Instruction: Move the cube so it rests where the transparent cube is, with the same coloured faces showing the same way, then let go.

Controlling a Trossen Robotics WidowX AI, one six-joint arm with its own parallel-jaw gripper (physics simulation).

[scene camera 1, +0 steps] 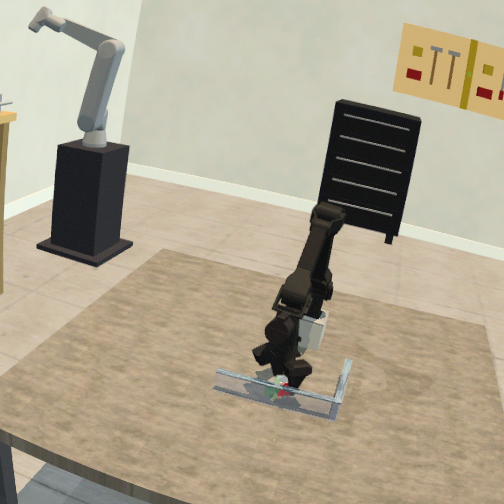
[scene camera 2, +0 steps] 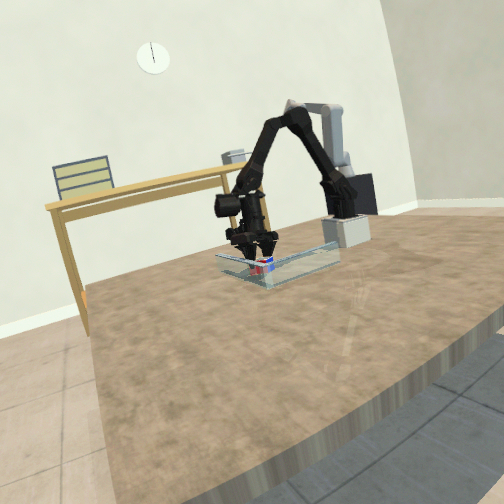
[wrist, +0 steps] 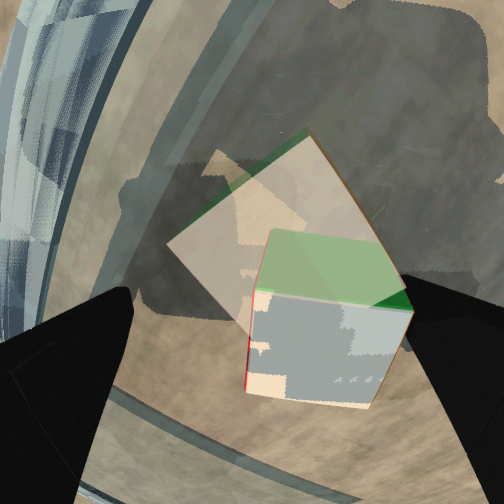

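Observation:
The cube (wrist: 325, 330) shows a grey-white near face, a green far face and a thin red left edge in the wrist view. It sits between my gripper (wrist: 260, 350) fingers; the right finger touches it, the left stands apart. The transparent cube (wrist: 275, 225) overlaps it, turned about 45 degrees and reaching up-left. In scene camera 1 my gripper (scene camera 1: 283, 378) is low over the table with the cube (scene camera 1: 282, 389) showing red and green below it. In scene camera 2 the gripper (scene camera 2: 262, 255) stands over the cube (scene camera 2: 264, 266).
A low glass-like L-shaped wall (scene camera 1: 300, 392) lies around the cube on the table; it also shows in scene camera 2 (scene camera 2: 285, 265). A white base block (scene camera 2: 346, 230) holds my arm. A wooden desk (scene camera 2: 150, 190) and a second arm (scene camera 1: 90, 80) stand off the table.

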